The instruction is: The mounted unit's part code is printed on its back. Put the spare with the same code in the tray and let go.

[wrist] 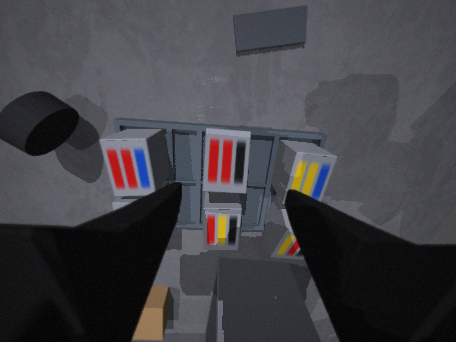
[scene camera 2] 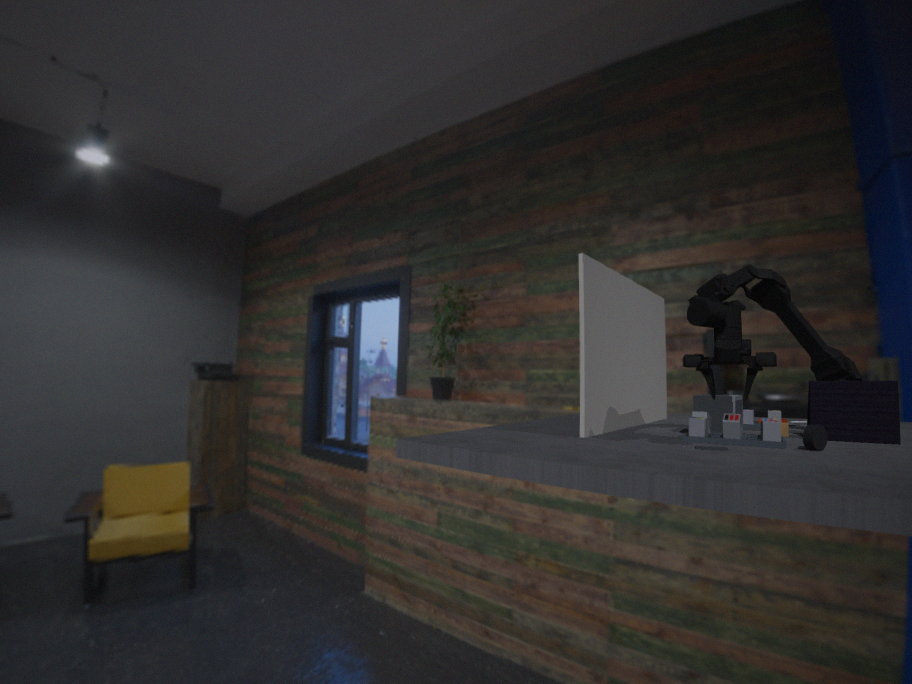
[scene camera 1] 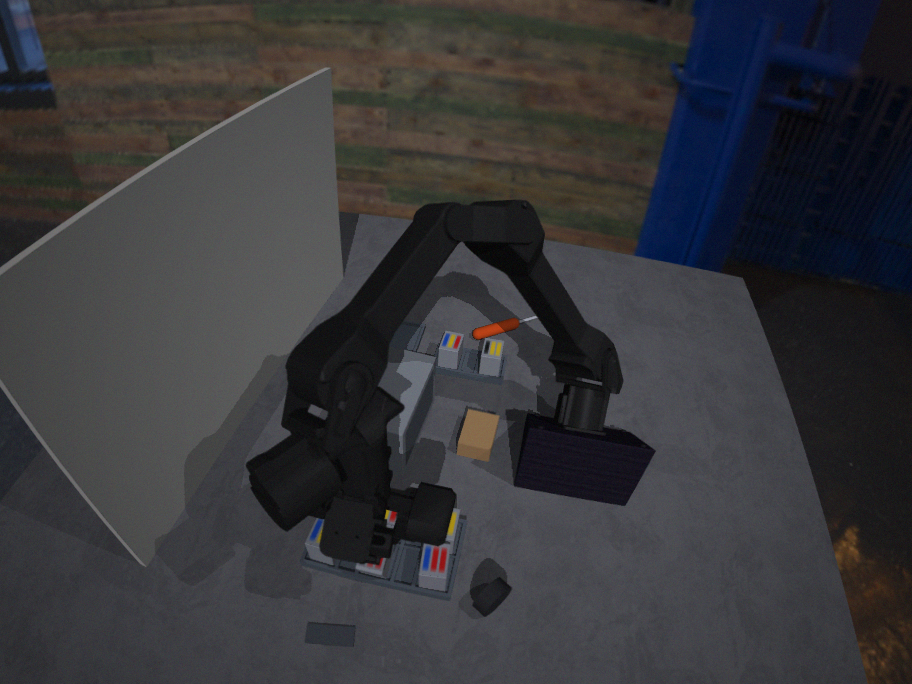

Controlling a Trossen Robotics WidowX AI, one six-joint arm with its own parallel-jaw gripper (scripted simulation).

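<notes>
You can picture my gripper open, with nothing in it; the wrist view shows it, and so does scene camera 2. There's a cardboard box here as well, and a rack, plus a grey unit and a white panel.
</notes>
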